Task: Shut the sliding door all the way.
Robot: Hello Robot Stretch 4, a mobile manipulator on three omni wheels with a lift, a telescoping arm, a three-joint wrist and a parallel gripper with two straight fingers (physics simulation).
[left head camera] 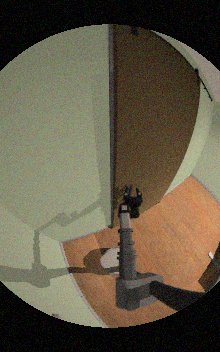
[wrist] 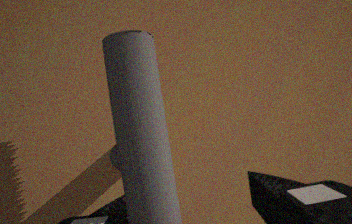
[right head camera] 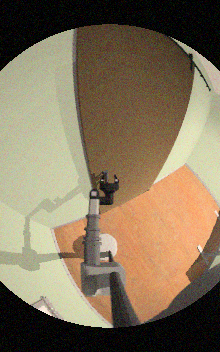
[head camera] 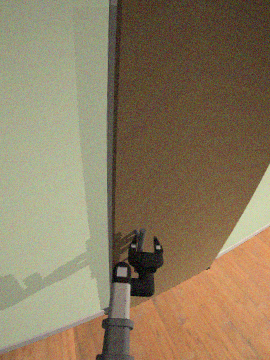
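Pixels of known places: gripper, between the fingertips: (wrist: 196, 196) (right head camera: 108, 174) (head camera: 145, 236); robot's base, origin of its link: (left head camera: 115, 259) (right head camera: 102, 245).
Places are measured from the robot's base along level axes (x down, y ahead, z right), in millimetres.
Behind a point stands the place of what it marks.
Note:
The brown sliding door (head camera: 190, 125) {x -1430, y 645, z 202 mm} (left head camera: 155, 110) {x -1520, y 642, z 194 mm} (right head camera: 135, 110) {x -1418, y 669, z 252 mm} (wrist: 260, 90) {x -1015, y 636, z 181 mm} stands upright, its left edge along a grey strip (head camera: 112, 150) {x -1343, y 573, z -52 mm} beside the pale green wall. Its round grey bar handle (head camera: 142, 240) {x -997, y 510, z 78 mm} (wrist: 142, 120) {x -1003, y 510, z 80 mm} is upright and stands off the door's face near the left edge. My gripper (head camera: 146, 243) (left head camera: 133, 192) (right head camera: 110, 178) (wrist: 196, 196) {x -941, y 577, z 99 mm} is open around the handle. The bar is close to the left finger, with a wide gap to the right finger. Whether the left finger touches the bar, I cannot tell; the bar partly hides that finger in the wrist view.
Pale green wall (head camera: 40, 150) {x -1359, y 496, z -245 mm} (left head camera: 50, 140) {x -1408, y 454, z -333 mm} (right head camera: 30, 150) {x -1307, y 449, z -344 mm} stands left of the door, and more wall shows to its right. A black rail (left head camera: 205, 86) {x -2272, y 1318, z 1442 mm} (right head camera: 202, 76) runs at the upper right. A round white object (right head camera: 108, 244) {x -187, y 30, z 89 mm} is on the wooden floor (right head camera: 150, 240) {x 28, y 5, z 762 mm} near the arm.

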